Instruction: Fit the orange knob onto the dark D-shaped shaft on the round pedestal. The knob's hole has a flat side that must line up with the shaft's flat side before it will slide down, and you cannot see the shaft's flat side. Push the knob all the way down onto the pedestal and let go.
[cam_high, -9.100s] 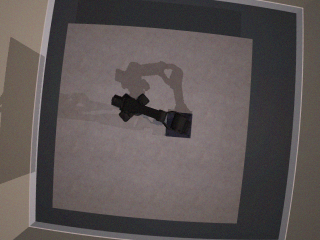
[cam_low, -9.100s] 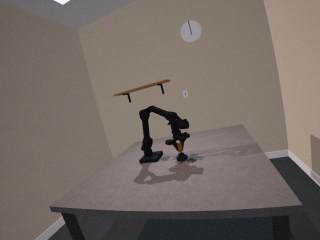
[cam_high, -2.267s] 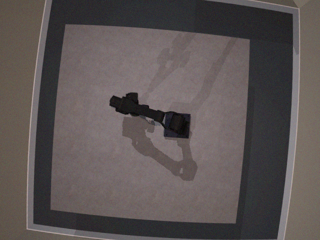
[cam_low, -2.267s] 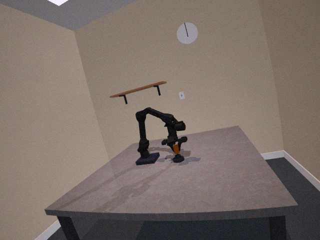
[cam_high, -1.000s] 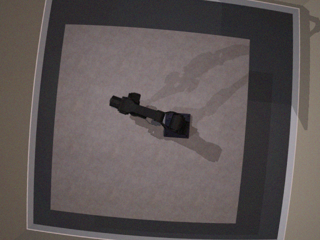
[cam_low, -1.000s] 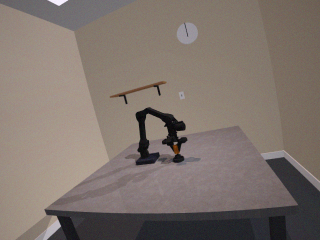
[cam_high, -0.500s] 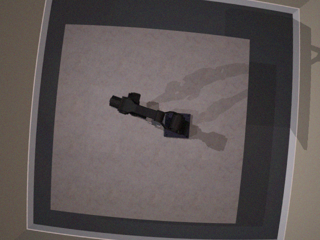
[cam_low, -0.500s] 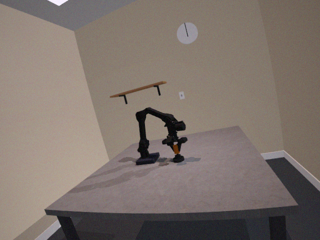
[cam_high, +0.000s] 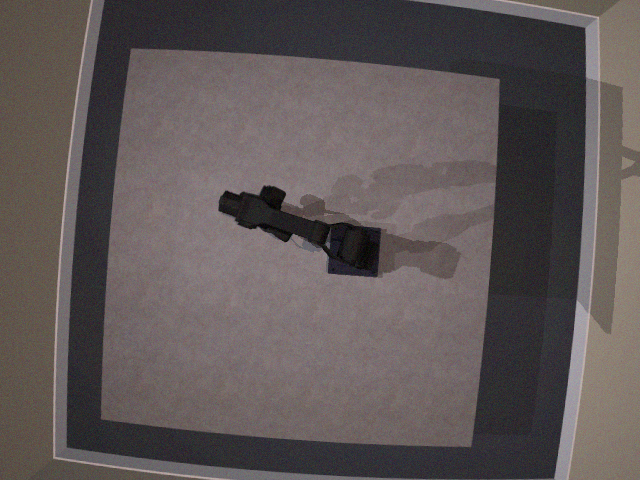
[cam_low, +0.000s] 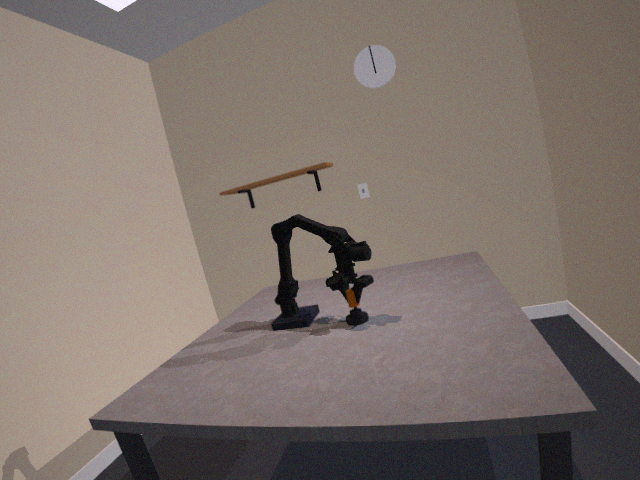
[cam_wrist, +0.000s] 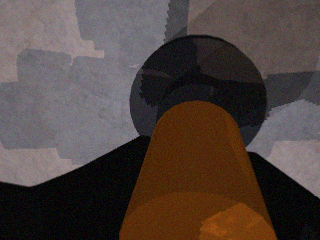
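The orange knob lies 20 mm above my gripper tip. Round my gripper tip: round dark pedestal: 40 mm below.
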